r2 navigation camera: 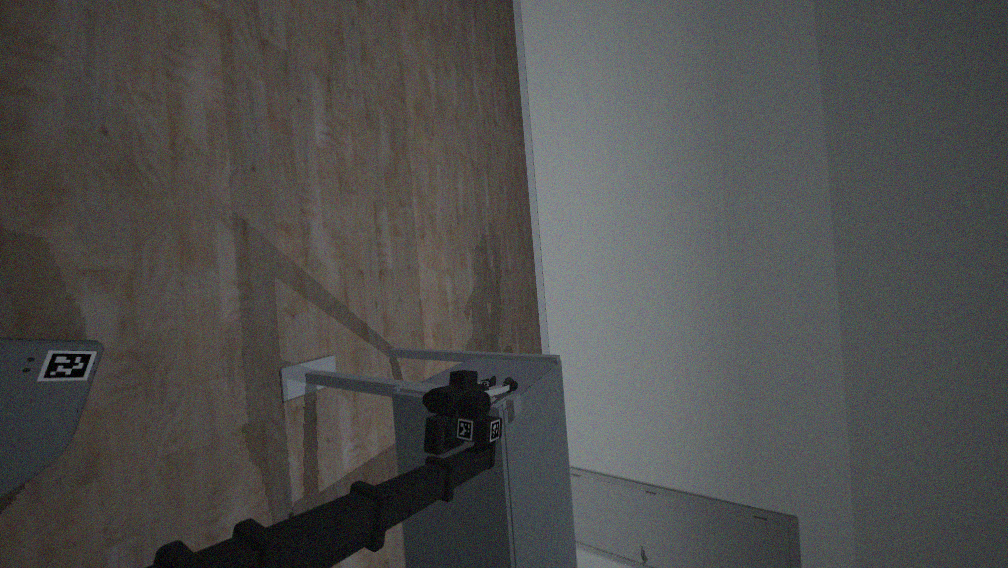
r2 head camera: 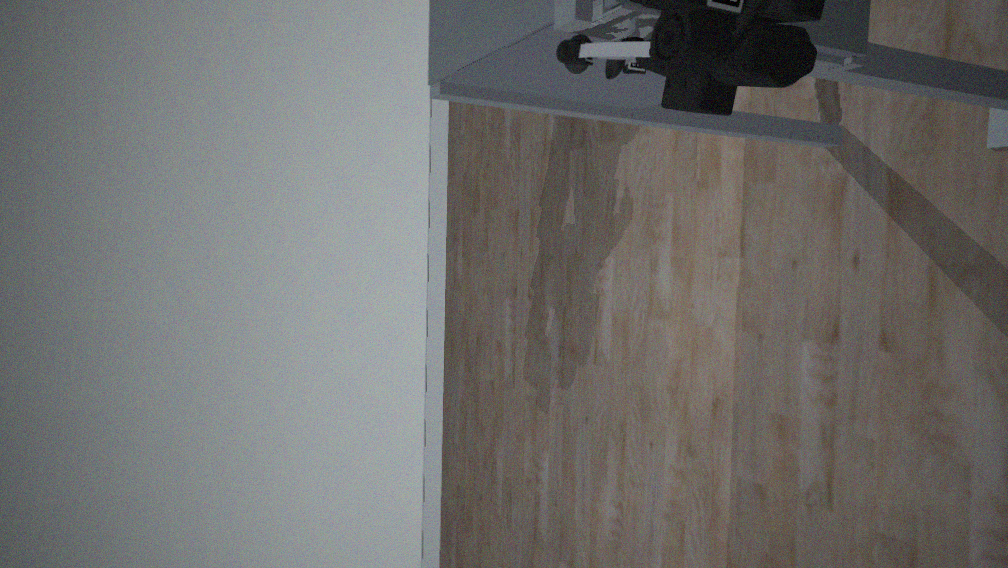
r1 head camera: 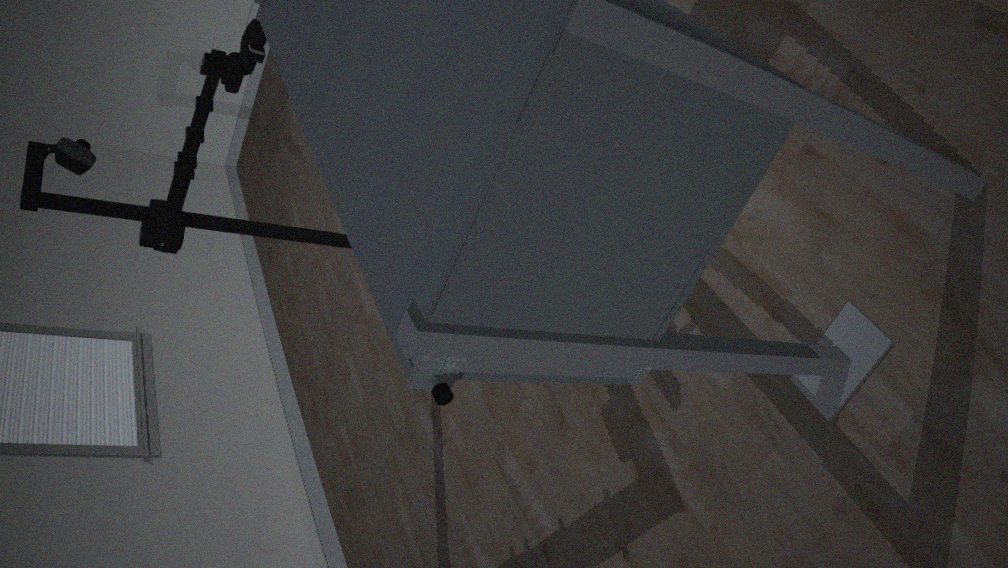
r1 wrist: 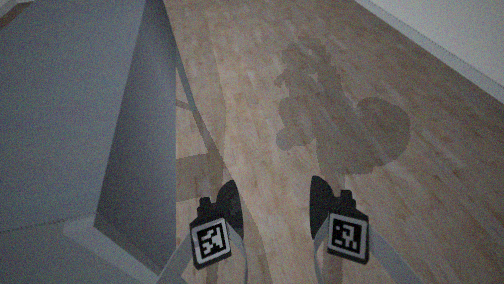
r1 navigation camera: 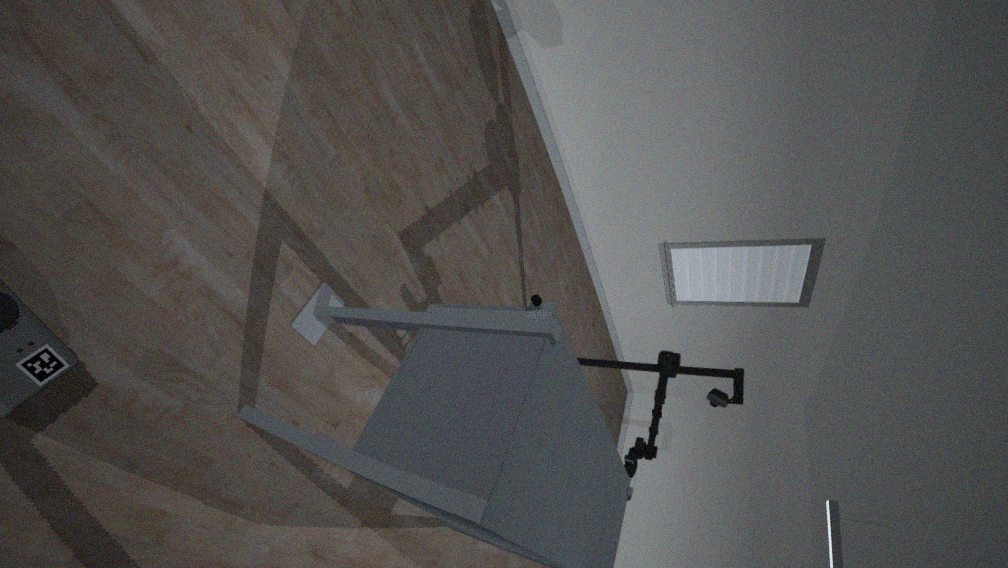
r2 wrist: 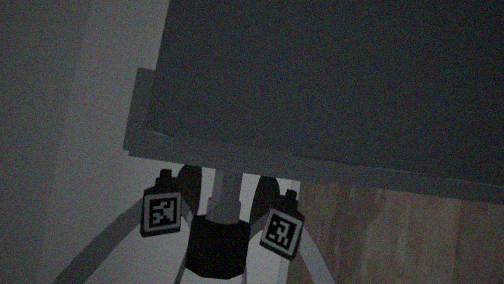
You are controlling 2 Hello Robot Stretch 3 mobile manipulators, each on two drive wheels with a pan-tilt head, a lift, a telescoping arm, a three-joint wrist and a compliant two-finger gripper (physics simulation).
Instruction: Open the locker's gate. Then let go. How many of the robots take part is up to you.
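Observation:
The grey locker (r1 head camera: pixel 599 211) (r1 navigation camera: pixel 451 402) (r1 wrist: pixel 50 125) (r2 head camera: pixel 486 42) (r2 navigation camera: pixel 536 458) stands on legs. In the r2 wrist view, a dark panel (r2 wrist: pixel 325 90) fills the upper right; a handle with a grey stem (r2 wrist: pixel 227 197) and a black knob (r2 wrist: pixel 217 247) projects from its lower edge. How far the gate stands from the locker body is unclear. My r2 gripper (r2 head camera: pixel 593 62) (r2 navigation camera: pixel 500 384) (r2 wrist: pixel 228 190) is part open, its fingertips on either side of the stem, with gaps visible on both sides. My r1 gripper (r1 wrist: pixel 276 205) is open and empty over the floor, beside the locker.
A pale plate (r1 head camera: pixel 871 338) (r1 navigation camera: pixel 313 324) (r2 navigation camera: pixel 296 384) lies on the floor by a locker leg. A wall with a window (r1 head camera: pixel 67 388) (r1 navigation camera: pixel 740 273) stands beyond the locker. Robot r2's dark mast (r1 head camera: pixel 268 229) (r1 navigation camera: pixel 613 364) shows behind it. A flat panel (r2 navigation camera: pixel 691 515) is near the wall.

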